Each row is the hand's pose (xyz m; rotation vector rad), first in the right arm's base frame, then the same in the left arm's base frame.
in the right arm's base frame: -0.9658 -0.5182 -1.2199 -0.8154 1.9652 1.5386
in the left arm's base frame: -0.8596 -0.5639 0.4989 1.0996 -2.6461 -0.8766
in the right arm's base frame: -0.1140 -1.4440 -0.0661 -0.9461 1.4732 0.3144
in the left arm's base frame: 0.4533 -0.2221 1.5350 -1.8133 1.8282 0.0040
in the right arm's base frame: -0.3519 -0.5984 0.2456 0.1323 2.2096 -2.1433
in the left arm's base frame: 0.0097 0.5430 1.2406 -0.5184 1.1548 -2.8488
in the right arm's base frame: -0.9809 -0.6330 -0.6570 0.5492 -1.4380 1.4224
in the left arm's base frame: -0.7293 -0.2134 0.9353 0.3840 -0.4464 1.8534
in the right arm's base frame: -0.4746 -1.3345 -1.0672 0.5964 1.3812 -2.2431
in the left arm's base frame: -0.1045 -0.9380 0.9689 -0.2146 0.4755 -2.4829
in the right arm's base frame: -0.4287 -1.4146 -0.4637 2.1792 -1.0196 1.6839
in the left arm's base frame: 0.0781 -0.5294 1.3841 1.9140 0.0580 1.3932
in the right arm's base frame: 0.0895 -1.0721 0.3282 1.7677 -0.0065 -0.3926
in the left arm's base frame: 0.5912 0.3339 1.4510 0.8567 0.2393 -0.4179
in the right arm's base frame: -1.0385 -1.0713 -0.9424 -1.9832 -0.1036 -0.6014
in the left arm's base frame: -0.6898 -0.7182 1.0782 -2.7880 -0.4415 -0.0498
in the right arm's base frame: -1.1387 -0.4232 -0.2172 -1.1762 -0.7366 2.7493
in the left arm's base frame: -0.8625 0.2429 1.1261 0.5213 -0.2989 -2.6890
